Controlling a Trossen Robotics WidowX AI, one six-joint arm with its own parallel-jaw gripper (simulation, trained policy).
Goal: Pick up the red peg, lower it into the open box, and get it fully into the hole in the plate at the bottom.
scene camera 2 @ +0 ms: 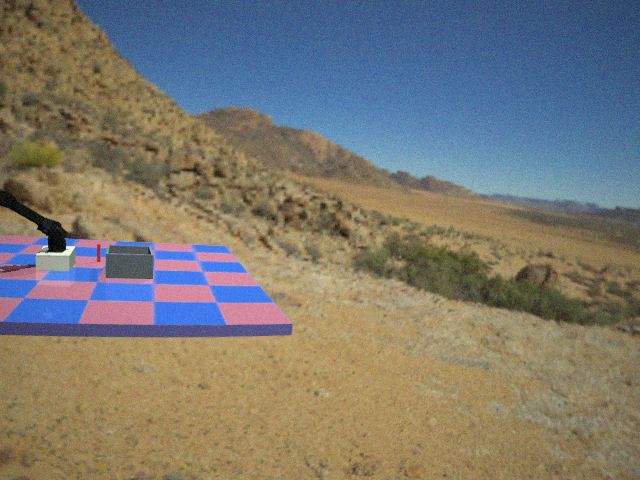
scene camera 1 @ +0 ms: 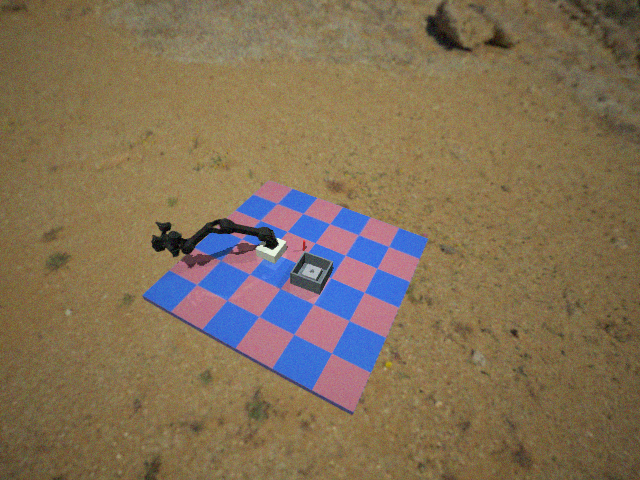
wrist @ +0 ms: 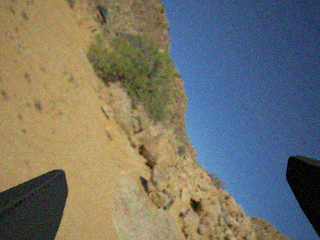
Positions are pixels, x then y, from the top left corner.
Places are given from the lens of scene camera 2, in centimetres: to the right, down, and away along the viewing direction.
grey box [scene camera 2: 130,262]: -75, 9, 156
